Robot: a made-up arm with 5 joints.
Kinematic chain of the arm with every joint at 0, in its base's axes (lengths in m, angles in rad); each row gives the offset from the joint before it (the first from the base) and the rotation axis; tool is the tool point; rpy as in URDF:
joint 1: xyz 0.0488 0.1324 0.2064 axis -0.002 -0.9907 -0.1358
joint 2: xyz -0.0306 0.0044 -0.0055 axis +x
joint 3: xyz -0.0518 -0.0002 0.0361 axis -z
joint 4: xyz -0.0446 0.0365 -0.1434 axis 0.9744 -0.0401 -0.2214
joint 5: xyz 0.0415 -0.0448 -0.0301 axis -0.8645 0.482 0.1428
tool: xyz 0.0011 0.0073 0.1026 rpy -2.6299 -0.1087 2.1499
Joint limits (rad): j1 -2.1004..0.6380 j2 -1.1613..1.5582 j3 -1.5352..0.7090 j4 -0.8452..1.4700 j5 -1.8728..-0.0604
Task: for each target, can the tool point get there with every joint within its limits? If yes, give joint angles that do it. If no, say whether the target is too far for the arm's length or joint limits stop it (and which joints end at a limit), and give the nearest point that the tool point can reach.
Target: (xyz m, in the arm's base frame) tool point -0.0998 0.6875 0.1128
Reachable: no: too far | nearest point -0.0535 0.3943 0.1347 | short by 0.298 m
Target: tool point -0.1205 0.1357 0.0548
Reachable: yes | joints -0.0681 0.2250 0.3748 1.0104 -0.6607
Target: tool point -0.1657 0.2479 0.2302
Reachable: yes | joints -0.6034 1.1072 0.5355 0.5151 -1.2448
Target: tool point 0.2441 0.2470 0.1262
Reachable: no: joint limits stop it (at a limit: joint 1, joint 3, joint 5) | nearest point 0.1428 0.2314 0.0949 | short by 0.107 m
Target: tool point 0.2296 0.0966 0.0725
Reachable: no: joint limits stop it (at a limit: joint 1, joint 3, joint 5) | nearest point 0.1523 0.1081 0.0593 | short by 0.079 m
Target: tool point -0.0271 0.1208 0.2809
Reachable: yes | joints -1.3303 1.0359 -0.4972 -0.3012 -0.6371
